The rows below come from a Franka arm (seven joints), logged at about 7 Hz.
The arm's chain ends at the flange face. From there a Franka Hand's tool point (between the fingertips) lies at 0.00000 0.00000 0.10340 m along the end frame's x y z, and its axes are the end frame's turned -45 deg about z.
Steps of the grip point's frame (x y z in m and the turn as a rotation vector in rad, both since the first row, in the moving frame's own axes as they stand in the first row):
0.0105 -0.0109 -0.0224 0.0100 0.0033 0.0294
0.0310 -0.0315 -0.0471 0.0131 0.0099 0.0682
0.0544 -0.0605 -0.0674 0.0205 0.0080 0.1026
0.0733 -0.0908 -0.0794 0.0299 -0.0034 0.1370
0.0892 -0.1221 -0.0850 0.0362 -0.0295 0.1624
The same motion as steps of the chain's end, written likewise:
0.0002 -0.0142 -0.0224 0.0094 -0.0047 0.0294
-0.0002 -0.0425 -0.0471 0.0163 -0.0023 0.0682
-0.0035 -0.0791 -0.0674 0.0202 -0.0088 0.1026
-0.0101 -0.1139 -0.0794 0.0187 -0.0235 0.1370
-0.0185 -0.1485 -0.0849 0.0047 -0.0465 0.1624

